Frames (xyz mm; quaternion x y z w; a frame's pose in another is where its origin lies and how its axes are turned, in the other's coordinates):
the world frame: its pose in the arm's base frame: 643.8 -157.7 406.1 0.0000 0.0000 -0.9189 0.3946
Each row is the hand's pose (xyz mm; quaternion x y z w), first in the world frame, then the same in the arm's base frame.
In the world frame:
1: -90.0 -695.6 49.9 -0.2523 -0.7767 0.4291 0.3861
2: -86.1 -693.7 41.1 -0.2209 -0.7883 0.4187 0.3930
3: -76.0 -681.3 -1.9 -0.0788 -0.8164 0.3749 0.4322
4: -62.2 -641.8 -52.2 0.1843 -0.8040 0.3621 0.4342
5: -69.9 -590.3 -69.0 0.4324 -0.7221 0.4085 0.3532
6: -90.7 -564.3 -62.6 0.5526 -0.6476 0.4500 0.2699
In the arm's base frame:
1: 201.4 386.6 456.0 -0.8132 -0.0746 -0.1854 0.5466
2: 200.1 382.4 447.2 -0.8115 -0.1081 -0.1959 0.5398
3: 202.1 366.6 404.2 -0.7812 -0.2497 -0.2492 0.5150
4: 221.2 329.4 353.9 -0.6660 -0.4866 -0.2561 0.5040
5: 263.9 299.5 337.1 -0.4929 -0.6822 -0.1634 0.5147
6: 297.1 296.7 343.5 -0.3770 -0.7633 -0.0704 0.5200

